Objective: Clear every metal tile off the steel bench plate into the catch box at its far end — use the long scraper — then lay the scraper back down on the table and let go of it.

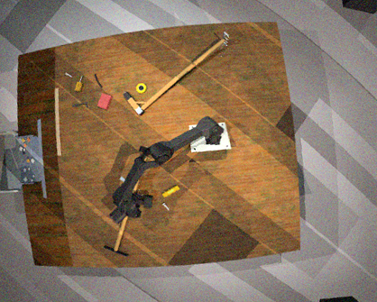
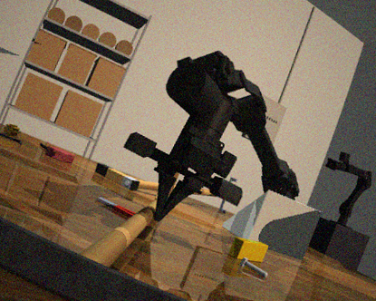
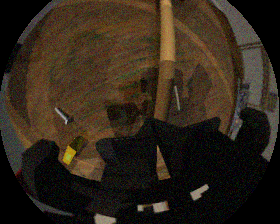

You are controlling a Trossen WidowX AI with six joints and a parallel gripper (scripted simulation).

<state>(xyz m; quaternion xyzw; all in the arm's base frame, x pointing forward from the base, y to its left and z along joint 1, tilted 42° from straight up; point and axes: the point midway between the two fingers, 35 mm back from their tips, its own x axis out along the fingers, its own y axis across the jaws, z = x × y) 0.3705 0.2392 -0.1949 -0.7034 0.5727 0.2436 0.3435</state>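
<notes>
The long scraper lies 40 mm above my gripper tip, 30 mm to the left of it and 30 mm ahead of it. From my gripper tip the other things lie so: red block 490 mm to the right, 200 mm ahead, 10 mm below; yellow block 180 mm behind, 50 mm to the right, 10 mm above; red-handled tool 70 mm to the right, 50 mm ahead, 10 mm below.
</notes>
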